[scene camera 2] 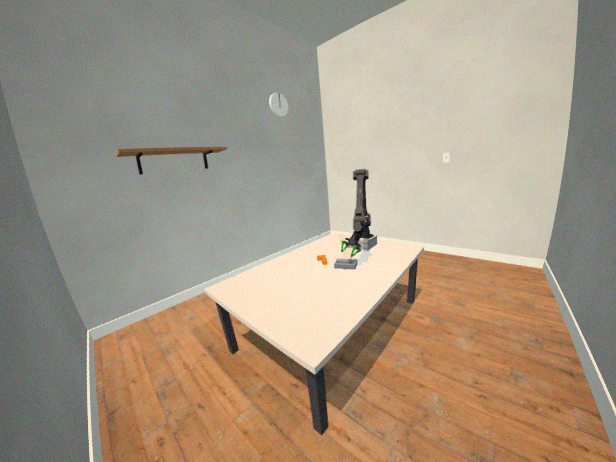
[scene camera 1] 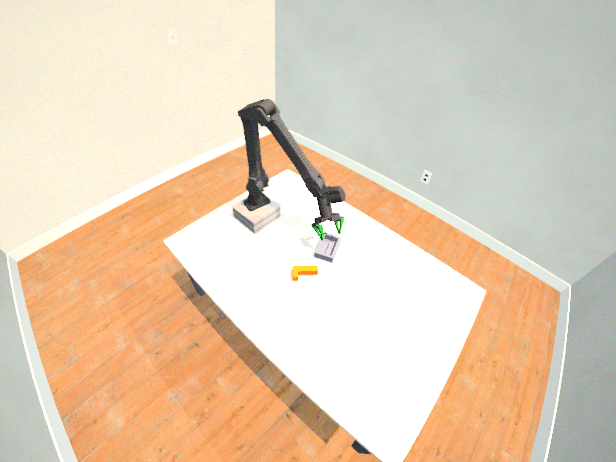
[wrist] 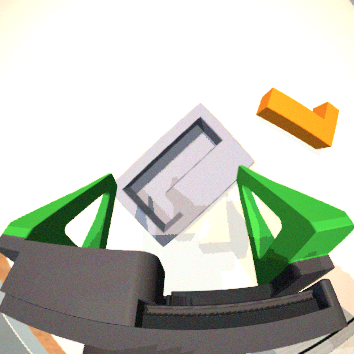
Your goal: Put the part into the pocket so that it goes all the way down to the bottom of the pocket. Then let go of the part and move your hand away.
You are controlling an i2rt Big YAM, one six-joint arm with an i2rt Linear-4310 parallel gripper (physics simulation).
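Pixels of known places: gripper, fingertip midpoint: (scene camera 2: 346,254) (scene camera 1: 331,236) (wrist: 173,175); arm's base at its link origin: (scene camera 2: 364,236) (scene camera 1: 257,202).
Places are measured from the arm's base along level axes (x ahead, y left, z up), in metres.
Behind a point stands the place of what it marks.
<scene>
The orange L-shaped part (scene camera 1: 305,270) {x 0.450, y -0.014, z -0.052 m} (scene camera 2: 323,259) {x 0.463, y 0.012, z -0.051 m} (wrist: 300,120) {x 0.437, y 0.000, z -0.052 m} lies flat on the table, beside the grey block and apart from it. The grey block (scene camera 1: 324,255) {x 0.433, y 0.105, z -0.048 m} (scene camera 2: 345,266) {x 0.428, y 0.191, z -0.061 m} (wrist: 220,172) {x 0.390, y 0.119, z -0.046 m} sits on the table; its L-shaped pocket (wrist: 167,167) {x 0.405, y 0.175, z -0.077 m} faces up and is empty. My gripper (scene camera 1: 331,233) {x 0.395, y 0.168, z 0.006 m} (scene camera 2: 349,251) {x 0.395, y 0.168, z 0.006 m} (wrist: 173,175) {x 0.395, y 0.168, z 0.006 m} is open with nothing between its green fingers. It hangs above the table over the block's end nearer the robot base. In the wrist view the block shows between the fingertips, and the part lies beyond the right finger, at the upper right.
The white table (scene camera 1: 380,325) {x 0.825, y 0.090, z -0.081 m} (scene camera 2: 280,305) {x 0.945, y 0.246, z -0.081 m} carries the block and the part. The arm's base stands on a striped pedestal (scene camera 1: 256,218) {x 0.101, y -0.058, z 0.001 m} (scene camera 2: 369,243) {x 0.049, y 0.086, z -0.029 m} at the table's far end. A wooden shelf (scene camera 2: 172,151) and a round clock (scene camera 2: 278,104) are on the wall, away from the table.
</scene>
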